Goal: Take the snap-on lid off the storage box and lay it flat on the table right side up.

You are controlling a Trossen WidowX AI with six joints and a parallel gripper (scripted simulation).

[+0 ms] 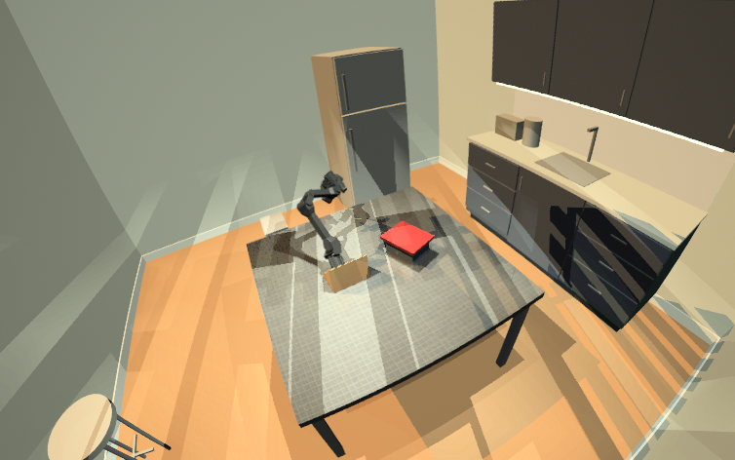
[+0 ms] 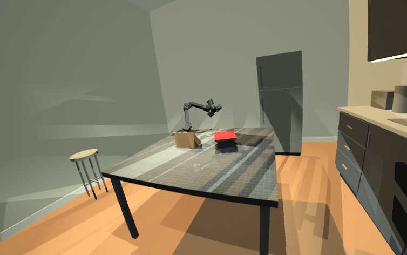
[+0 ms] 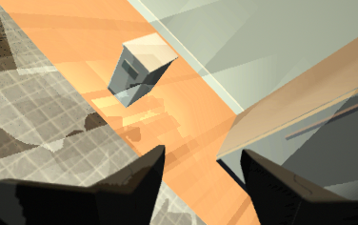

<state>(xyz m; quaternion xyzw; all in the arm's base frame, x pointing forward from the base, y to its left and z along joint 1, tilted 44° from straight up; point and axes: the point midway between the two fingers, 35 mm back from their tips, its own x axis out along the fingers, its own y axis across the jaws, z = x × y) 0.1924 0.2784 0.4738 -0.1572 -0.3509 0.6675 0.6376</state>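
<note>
Now: the lid 230 mm ahead of my gripper tip, 550 mm to the right of it and 130 mm below it. Round my gripper tip: storage box 230 mm ahead, 550 mm to the right, 180 mm below.
</note>
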